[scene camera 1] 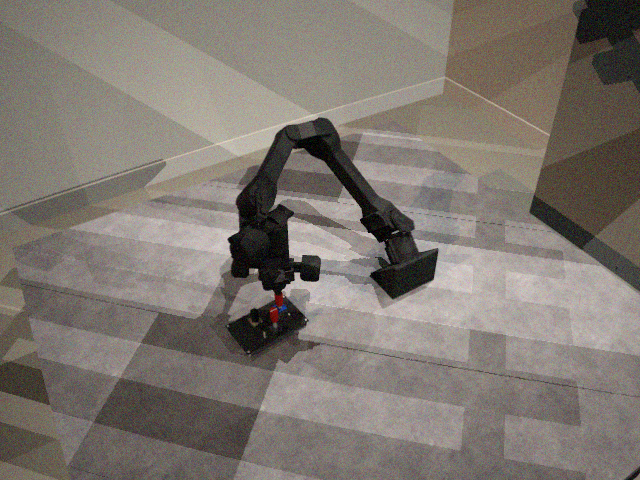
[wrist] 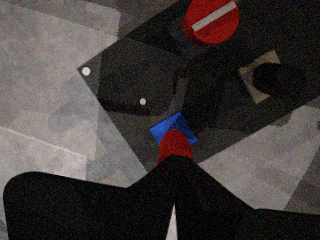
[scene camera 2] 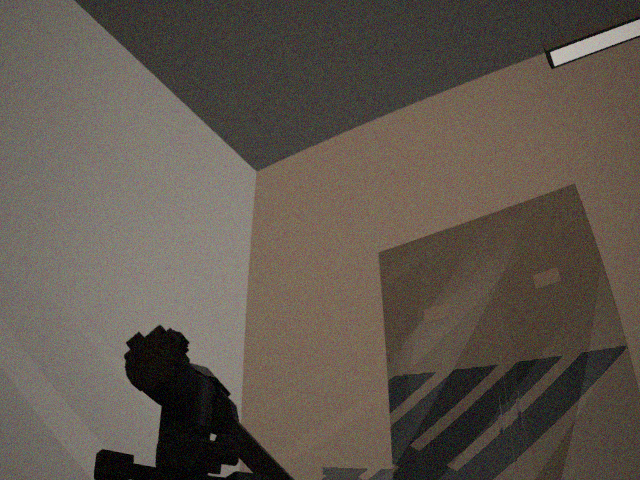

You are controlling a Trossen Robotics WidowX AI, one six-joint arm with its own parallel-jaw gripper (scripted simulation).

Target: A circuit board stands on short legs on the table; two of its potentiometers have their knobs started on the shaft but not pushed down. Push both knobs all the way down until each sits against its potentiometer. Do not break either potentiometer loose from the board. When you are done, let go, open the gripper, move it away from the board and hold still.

Path:
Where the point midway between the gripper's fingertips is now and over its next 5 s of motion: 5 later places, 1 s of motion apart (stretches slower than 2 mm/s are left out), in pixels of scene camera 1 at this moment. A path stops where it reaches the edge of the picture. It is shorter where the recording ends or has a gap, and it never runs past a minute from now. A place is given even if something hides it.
My gripper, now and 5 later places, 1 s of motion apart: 278, 294; 278, 295; 280, 292; 276, 294; 272, 294; 272, 306

